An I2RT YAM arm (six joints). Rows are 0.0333 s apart.
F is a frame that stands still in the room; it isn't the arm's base.
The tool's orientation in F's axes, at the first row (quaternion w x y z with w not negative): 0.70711, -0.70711, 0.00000, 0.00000
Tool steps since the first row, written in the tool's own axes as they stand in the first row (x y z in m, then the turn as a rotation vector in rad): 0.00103, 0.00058, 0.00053, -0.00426, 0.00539, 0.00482; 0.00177, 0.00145, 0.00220, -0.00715, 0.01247, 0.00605; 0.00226, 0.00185, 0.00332, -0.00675, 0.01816, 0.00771; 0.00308, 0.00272, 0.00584, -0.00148, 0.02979, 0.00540; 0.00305, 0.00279, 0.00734, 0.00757, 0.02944, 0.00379; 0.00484, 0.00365, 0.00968, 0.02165, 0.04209, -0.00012; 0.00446, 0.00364, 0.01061, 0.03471, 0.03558, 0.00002; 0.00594, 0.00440, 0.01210, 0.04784, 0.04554, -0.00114; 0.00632, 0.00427, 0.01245, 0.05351, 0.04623, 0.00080
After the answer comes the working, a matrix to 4 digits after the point.
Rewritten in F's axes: 0.00103, 0.00053, -0.00058, -0.00426, 0.00482, -0.00539; 0.00177, 0.00220, -0.00145, -0.00715, 0.00605, -0.01247; 0.00226, 0.00332, -0.00185, -0.00675, 0.00771, -0.01816; 0.00308, 0.00584, -0.00272, -0.00148, 0.00540, -0.02979; 0.00305, 0.00734, -0.00279, 0.00757, 0.00379, -0.02944; 0.00484, 0.00968, -0.00365, 0.02165, -0.00012, -0.04209; 0.00446, 0.01061, -0.00364, 0.03471, 0.00002, -0.03558; 0.00594, 0.01210, -0.00440, 0.04784, -0.00114, -0.04554; 0.00632, 0.01245, -0.00427, 0.05351, 0.00080, -0.04623
The tool's axes in the first row as the columns of a matrix, in F's axes (rounded; the answer above uses it unrounded):
1.0000, 0.0000, 0.0000
0.0000, 0.0000, 1.0000
0.0000, -1.0000, 0.0000

